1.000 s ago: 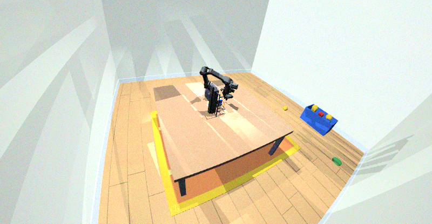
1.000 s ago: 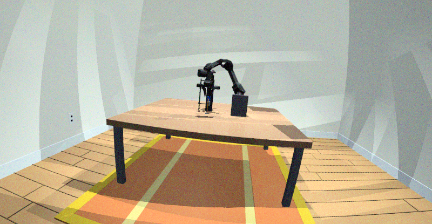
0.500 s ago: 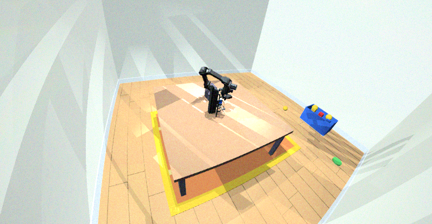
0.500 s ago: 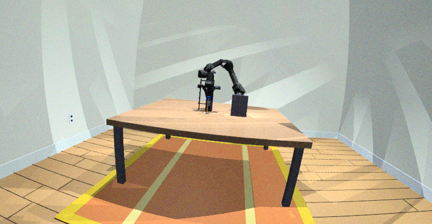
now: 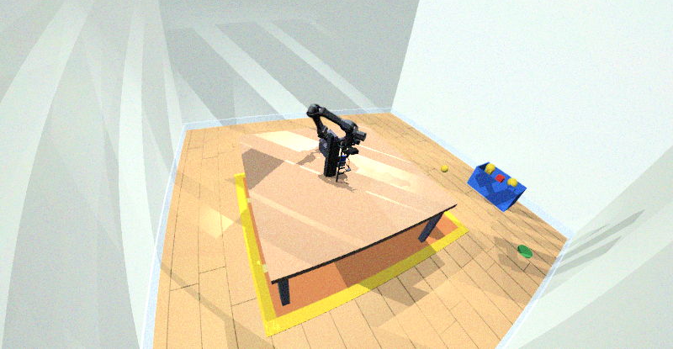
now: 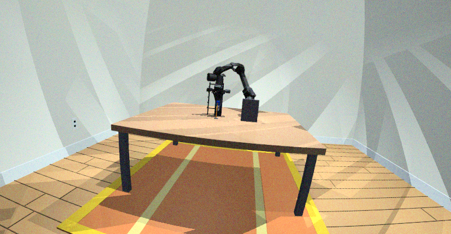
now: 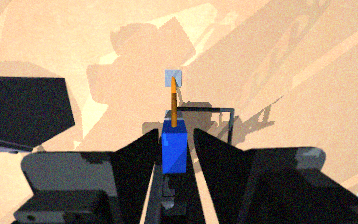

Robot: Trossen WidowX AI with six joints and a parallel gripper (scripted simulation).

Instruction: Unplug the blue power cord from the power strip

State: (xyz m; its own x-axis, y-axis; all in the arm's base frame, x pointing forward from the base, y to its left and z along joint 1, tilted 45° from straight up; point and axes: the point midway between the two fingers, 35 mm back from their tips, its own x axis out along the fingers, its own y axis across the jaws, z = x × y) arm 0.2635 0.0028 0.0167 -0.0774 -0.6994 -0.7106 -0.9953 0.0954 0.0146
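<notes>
The blue plug lies 4 cm to the right of my gripper tip and 1 cm below it. The rest, counted from my gripper tip: thin dark upright rod (8 cm ahead, 11 cm to the right, 1 cm above).
</notes>
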